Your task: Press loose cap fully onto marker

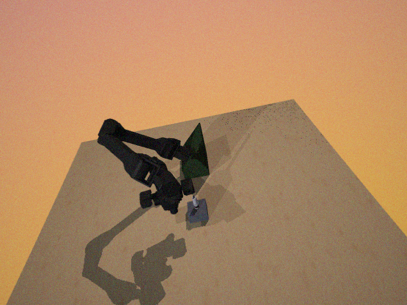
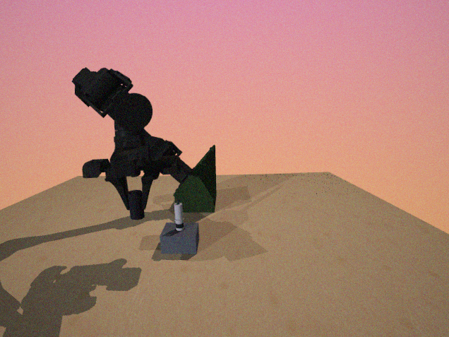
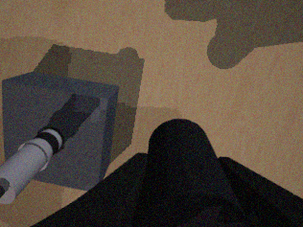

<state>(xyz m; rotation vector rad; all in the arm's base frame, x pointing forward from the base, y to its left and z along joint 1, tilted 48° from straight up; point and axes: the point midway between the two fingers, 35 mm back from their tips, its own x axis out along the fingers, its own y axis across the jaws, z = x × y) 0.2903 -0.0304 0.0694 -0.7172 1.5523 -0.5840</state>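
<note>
My gripper tip is now 30 mm past the holder block, 80 mm to the right of it and 70 mm above it. The rest, counted from my gripper tip: marker cap 10 mm above.
</note>
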